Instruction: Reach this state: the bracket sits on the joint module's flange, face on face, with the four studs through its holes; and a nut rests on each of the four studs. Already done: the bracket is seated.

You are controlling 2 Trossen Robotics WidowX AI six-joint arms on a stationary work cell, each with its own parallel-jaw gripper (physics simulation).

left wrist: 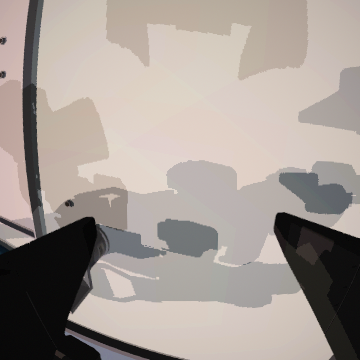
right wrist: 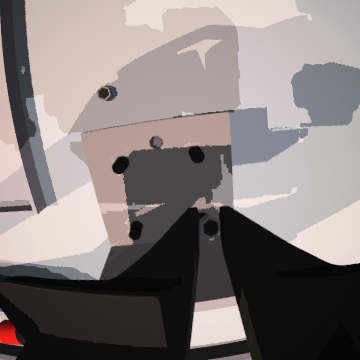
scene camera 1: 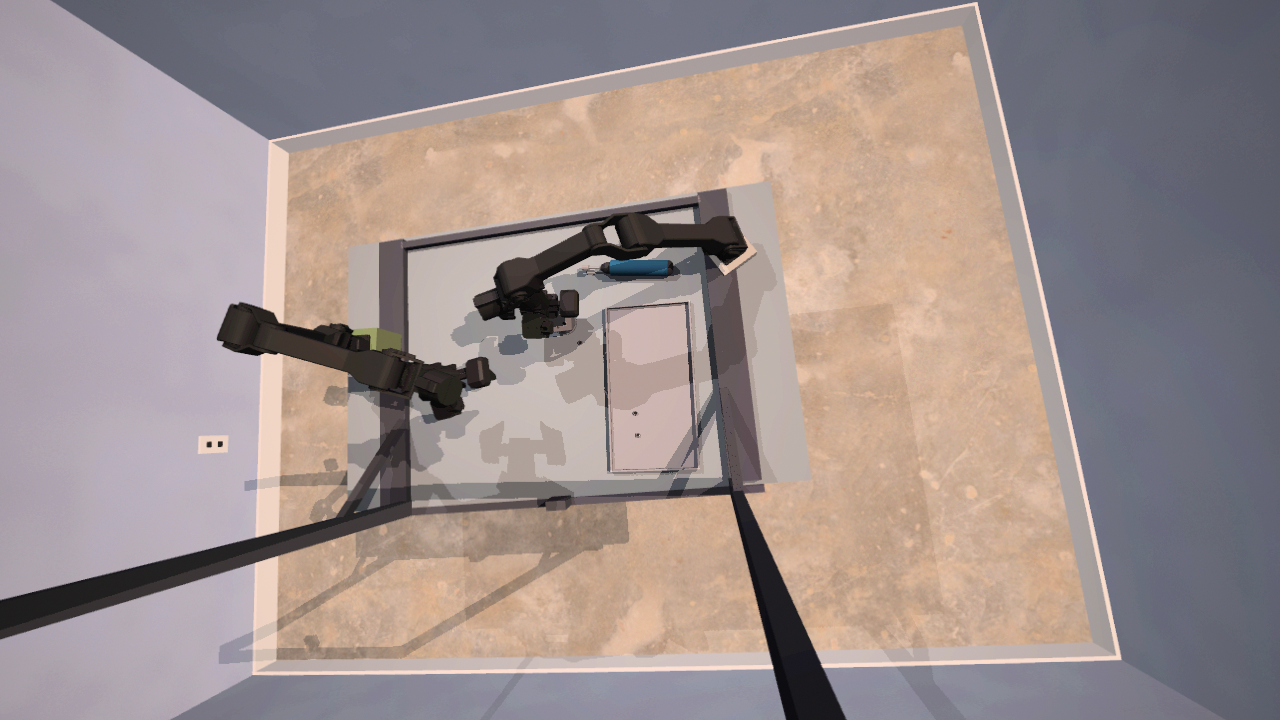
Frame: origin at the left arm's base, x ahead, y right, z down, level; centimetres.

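Where they show: left gripper, fingertip midpoint: (left wrist: pixel 186 224); right gripper, fingertip midpoint: (right wrist: pixel 207 215) (scene camera 1: pixel 548 314); left arm's base, link origin: (scene camera 1: pixel 358 347); right arm's base, link origin: (scene camera 1: pixel 728 248).
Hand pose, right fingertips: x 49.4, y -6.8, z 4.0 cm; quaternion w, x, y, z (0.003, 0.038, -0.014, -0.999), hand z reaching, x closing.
Observation:
Things, the pixels of their top centre, and the offset from my right fingertips. "*": a spot on its surface instead.
- joint module, top centre: (right wrist: pixel 163 198) (left wrist: pixel 61 267) dx +2.0, dy +0.8, dz +0.4 cm
- loose nut, top centre: (right wrist: pixel 103 92) (left wrist: pixel 66 203) (scene camera 1: pixel 580 342) dx +6.1, dy +6.3, dz +7.3 cm
- shallow tray, top centre: (scene camera 1: pixel 650 385) dx +24.6, dy +18.2, dz +6.2 cm
- blue cylindrical tool, surface spot: (scene camera 1: pixel 637 267) * dx +22.3, dy -11.7, dz +3.8 cm
- green block, top centre: (scene camera 1: pixel 358 347) dx -49.4, dy +6.8, dz -4.0 cm
The bracket (scene camera 1: pixel 562 327) (right wrist: pixel 100 172) is a flat pinkish plate, partly in shadow, with studs standing through it. Three bare dark studs show in the right wrist view. My right gripper (right wrist: pixel 207 215) is shut on a nut (right wrist: pixel 210 227) at the fourth stud's corner; whether the nut touches the stud is unclear. The joint module (left wrist: pixel 103 241) is mostly hidden by a finger and the bracket. A loose nut (scene camera 1: pixel 579 342) (left wrist: pixel 69 203) (right wrist: pixel 104 93) lies beside the bracket. Two nuts (scene camera 1: pixel 634 412) (scene camera 1: pixel 637 435) lie in the tray. My left gripper (left wrist: pixel 186 224) is open and empty, away from the bracket.
The shallow tray (scene camera 1: pixel 607 385) lies right of the bracket in the scene view. A blue cylindrical tool (scene camera 1: pixel 637 267) lies above it, under the right arm. A green block (scene camera 1: pixel 383 338) is at the left edge beside the left arm. Dark frame bars border the table.

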